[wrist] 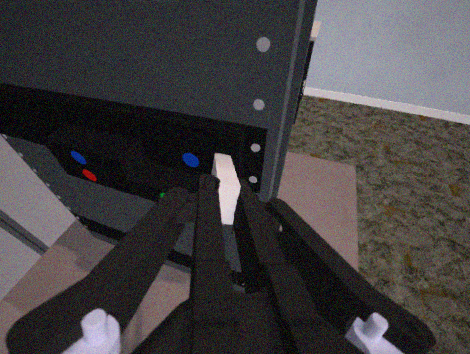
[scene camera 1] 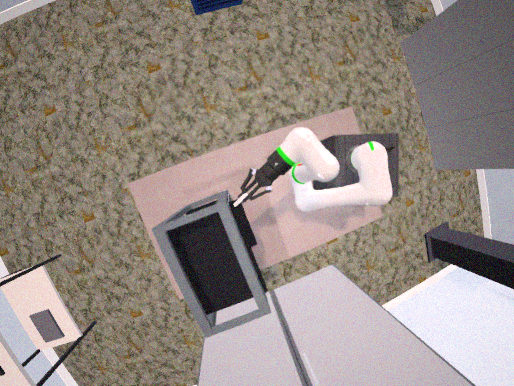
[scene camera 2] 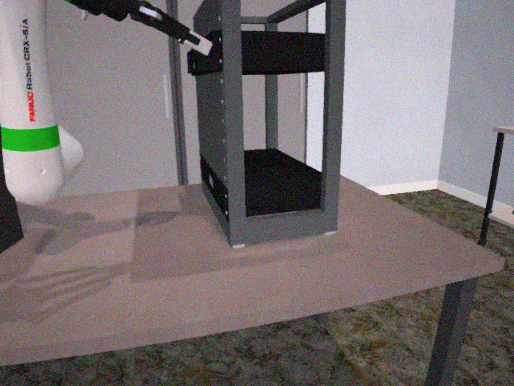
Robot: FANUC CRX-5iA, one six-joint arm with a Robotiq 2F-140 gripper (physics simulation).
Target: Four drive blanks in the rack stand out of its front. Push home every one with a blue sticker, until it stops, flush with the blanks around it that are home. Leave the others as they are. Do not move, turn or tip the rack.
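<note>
The grey rack [scene camera 1: 184,280] [scene camera 2: 233,125] [wrist: 150,50] stands upright with a row of black blanks near its top. In the wrist view a blue sticker [wrist: 190,160] shows on the right part of the row. Another blue sticker [wrist: 78,157] is at the left, with a red sticker [wrist: 89,175] just below it. A green sticker [wrist: 162,195] is partly hidden by a finger. Black blanks [scene camera 1: 245,227] stand out of the front; their edges are too dark to separate. My gripper [scene camera 1: 240,199] [scene camera 2: 200,43] [wrist: 220,168] is shut and empty, pale tips at the row, right of the right blue sticker. Contact is unclear.
The rack stands on a pinkish table [scene camera 1: 200,180] [scene camera 2: 280,280] [wrist: 320,210]. A black unit [scene camera 2: 280,185] fills the rack's bottom. Grey cabinets [scene camera 1: 340,325] stand close beside the rack. A screw-dotted post borders the blanks on the right in the wrist view.
</note>
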